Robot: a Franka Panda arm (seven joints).
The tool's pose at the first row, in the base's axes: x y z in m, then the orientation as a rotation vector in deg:
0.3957 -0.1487 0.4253 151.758 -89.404 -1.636
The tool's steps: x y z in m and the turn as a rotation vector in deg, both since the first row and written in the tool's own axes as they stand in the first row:
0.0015 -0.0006 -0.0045 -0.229 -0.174 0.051
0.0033 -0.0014 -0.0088 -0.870 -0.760 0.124
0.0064 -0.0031 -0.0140 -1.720 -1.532 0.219
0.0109 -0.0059 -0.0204 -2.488 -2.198 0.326
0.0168 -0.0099 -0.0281 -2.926 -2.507 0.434
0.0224 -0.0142 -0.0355 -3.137 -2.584 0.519
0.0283 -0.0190 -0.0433 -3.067 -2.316 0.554
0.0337 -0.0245 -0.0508 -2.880 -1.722 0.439
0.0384 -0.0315 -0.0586 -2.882 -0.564 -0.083
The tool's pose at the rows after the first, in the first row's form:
0.3972 -0.1495 0.4298 151.614 -89.424 -2.041
0.3990 -0.1505 0.4340 151.301 -89.415 -3.308
0.4022 -0.1521 0.4392 150.873 -89.391 -4.976
0.4072 -0.1544 0.4455 150.447 -89.381 -6.434
0.4139 -0.1572 0.4530 150.137 -89.415 -7.166
0.4207 -0.1597 0.4602 149.934 -89.453 -7.421
0.4282 -0.1622 0.4677 149.864 -89.456 -7.010
0.4360 -0.1639 0.4749 149.880 -89.223 -6.087
0.4448 -0.1642 0.4823 149.850 -88.213 -4.581

